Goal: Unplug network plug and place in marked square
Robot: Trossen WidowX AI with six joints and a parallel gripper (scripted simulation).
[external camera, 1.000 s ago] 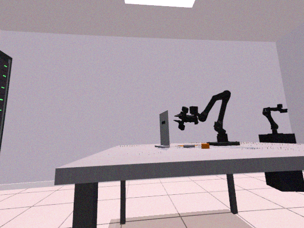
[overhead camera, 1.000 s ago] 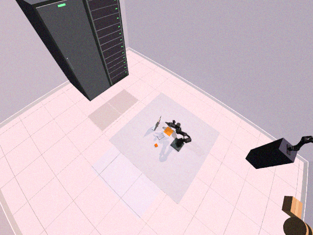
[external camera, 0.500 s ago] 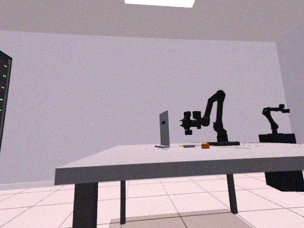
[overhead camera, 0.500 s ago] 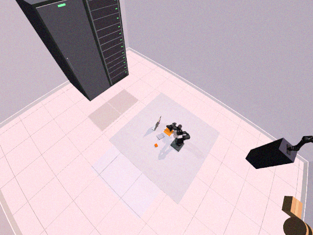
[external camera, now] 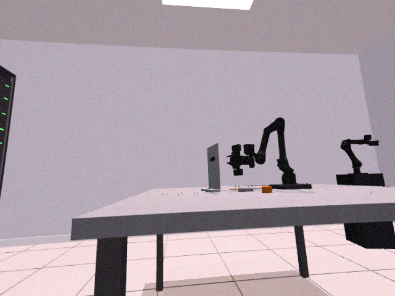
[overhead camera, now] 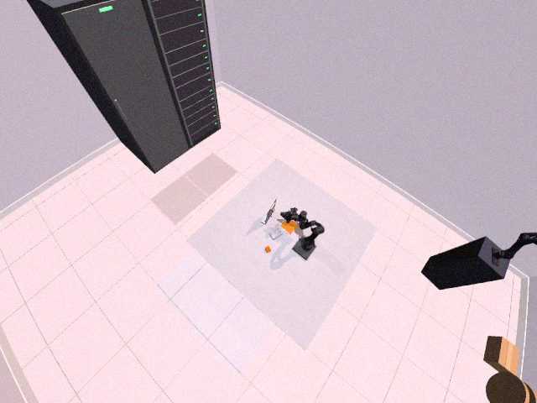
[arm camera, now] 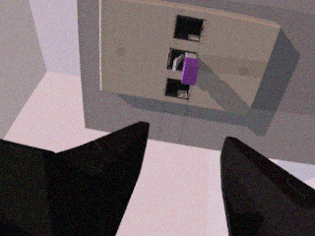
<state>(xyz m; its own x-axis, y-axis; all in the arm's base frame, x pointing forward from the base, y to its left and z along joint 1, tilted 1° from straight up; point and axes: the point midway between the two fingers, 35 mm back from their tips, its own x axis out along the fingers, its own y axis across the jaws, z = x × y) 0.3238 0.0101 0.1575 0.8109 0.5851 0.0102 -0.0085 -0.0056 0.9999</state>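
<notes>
Right now my gripper tip is 70 mm short of the purple network plug and 30 mm to the right of it. The rest, counted from my gripper tip: orange flat patch (170 mm below, 100 mm behind, 60 mm to the right); then orange cube (250 mm to the left, 160 mm below, 140 mm behind); then socket panel (90 mm ahead, 60 mm below, 30 mm to the left).
</notes>
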